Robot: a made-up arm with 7 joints. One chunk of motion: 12 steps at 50 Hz.
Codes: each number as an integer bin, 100 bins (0 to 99) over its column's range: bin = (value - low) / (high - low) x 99, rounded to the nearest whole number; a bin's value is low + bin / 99 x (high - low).
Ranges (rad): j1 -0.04..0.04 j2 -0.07..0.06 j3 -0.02..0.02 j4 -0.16..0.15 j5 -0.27..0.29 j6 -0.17..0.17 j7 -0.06..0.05
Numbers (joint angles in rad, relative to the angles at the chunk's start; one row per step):
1: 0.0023 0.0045 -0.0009 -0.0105 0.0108 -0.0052 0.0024
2: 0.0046 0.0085 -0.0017 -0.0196 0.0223 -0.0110 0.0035
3: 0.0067 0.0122 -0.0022 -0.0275 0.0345 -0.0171 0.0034
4: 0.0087 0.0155 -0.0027 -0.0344 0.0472 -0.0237 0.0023
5: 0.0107 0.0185 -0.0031 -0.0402 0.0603 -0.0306 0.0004
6: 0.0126 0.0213 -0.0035 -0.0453 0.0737 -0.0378 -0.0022
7: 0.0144 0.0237 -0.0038 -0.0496 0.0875 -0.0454 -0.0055
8: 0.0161 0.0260 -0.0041 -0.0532 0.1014 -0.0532 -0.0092
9: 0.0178 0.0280 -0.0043 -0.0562 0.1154 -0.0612 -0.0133
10: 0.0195 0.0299 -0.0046 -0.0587 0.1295 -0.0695 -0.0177
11: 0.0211 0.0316 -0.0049 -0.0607 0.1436 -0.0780 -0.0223
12: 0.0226 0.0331 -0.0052 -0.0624 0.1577 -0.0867 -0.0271
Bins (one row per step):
1: 52 57 47 48 50 48 56
2: 55 60 45 45 52 46 57
3: 58 63 44 42 54 45 57
4: 60 65 43 40 56 43 56
5: 63 67 42 38 58 41 54
6: 65 70 41 37 61 38 52
7: 67 71 40 35 63 36 49
8: 69 73 39 34 66 34 46
9: 72 75 39 33 68 32 42
10: 74 76 38 32 71 29 38
11: 76 77 37 32 73 27 34
12: 77 79 37 31 76 24 30

